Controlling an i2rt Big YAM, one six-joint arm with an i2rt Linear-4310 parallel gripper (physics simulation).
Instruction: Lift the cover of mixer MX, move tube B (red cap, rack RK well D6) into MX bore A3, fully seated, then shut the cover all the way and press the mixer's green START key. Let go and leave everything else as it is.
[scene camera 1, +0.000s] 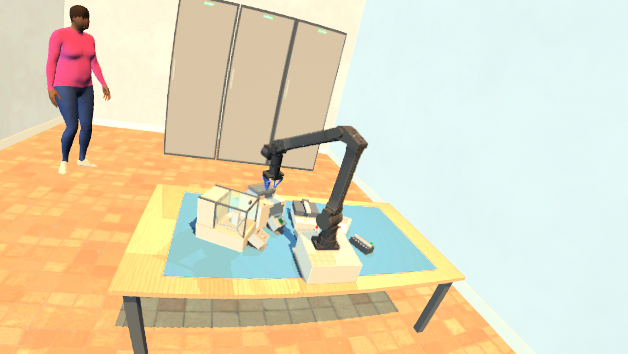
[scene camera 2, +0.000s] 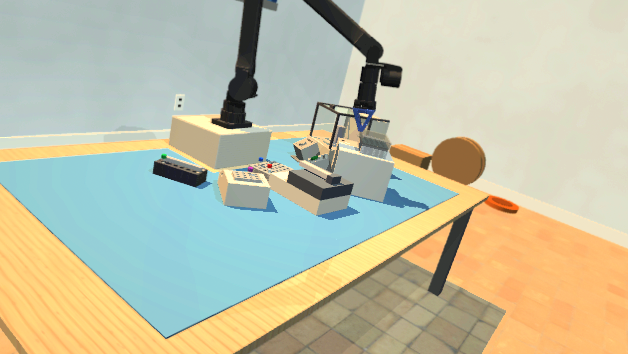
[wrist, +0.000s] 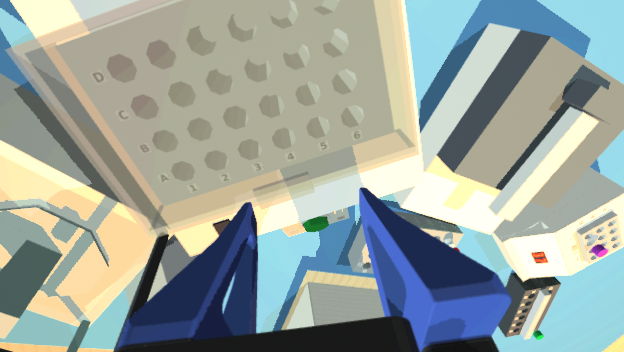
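Pixels of known places: gripper, fingertip midpoint: (scene camera 1: 270, 188) (scene camera 2: 361, 130) (wrist: 306, 204); arm's base at its link origin: (scene camera 1: 325, 244) (scene camera 2: 231, 125).
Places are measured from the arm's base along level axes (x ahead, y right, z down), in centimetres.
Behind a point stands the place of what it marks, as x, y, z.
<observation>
The mixer (scene camera 1: 264, 212) @[28.3, -23.3, 0.7] (scene camera 2: 362, 172) @[44.0, -14.9, 2.5] is a white box with a translucent cover (scene camera 2: 375, 142) @[44.3, -17.7, -7.5] (wrist: 240, 115) @[40.8, -23.8, -8.4], which appears to lie down over the lettered bores, A3 included. Its green START key (scene camera 1: 281, 221) @[25.4, -14.2, 4.0] (scene camera 2: 314, 158) @[26.6, -13.4, 3.9] (wrist: 316, 224) @[26.6, -14.6, 3.2] faces out below the cover's front edge. A red cap (scene camera 1: 317, 227) @[22.4, 5.6, 5.4] (scene camera 2: 269, 165) @[22.9, 5.7, 5.4] stands on the rack (scene camera 2: 280, 172) (wrist: 420, 221); its well label cannot be read. My gripper (scene camera 1: 272, 185) @[37.2, -20.1, -8.9] (scene camera 2: 362, 129) @[37.2, -20.1, -8.9] (wrist: 306, 204) @[37.2, -20.1, -8.9] is partly open and empty, above the mixer near the cover's front edge. The right finger hides part of the rack in the wrist view.
A glass-walled cabinet (scene camera 1: 220, 237) @[13.1, -45.9, 6.2] (scene camera 2: 334, 131) @[23.2, -28.4, -3.7] stands close beside the mixer. On the other side are a dark-lidded device (scene camera 2: 320, 185) @[44.4, 10.7, 2.6] (wrist: 530, 115) @[42.0, 0.5, 2.6] and a white block (scene camera 2: 245, 192) @[32.8, 26.8, 6.5] with a magenta cap. A black rack (scene camera 1: 361, 244) @[8.5, 27.0, 7.1] (scene camera 2: 179, 172) @[13.1, 31.4, 7.9] with a green cap lies farther off.
</observation>
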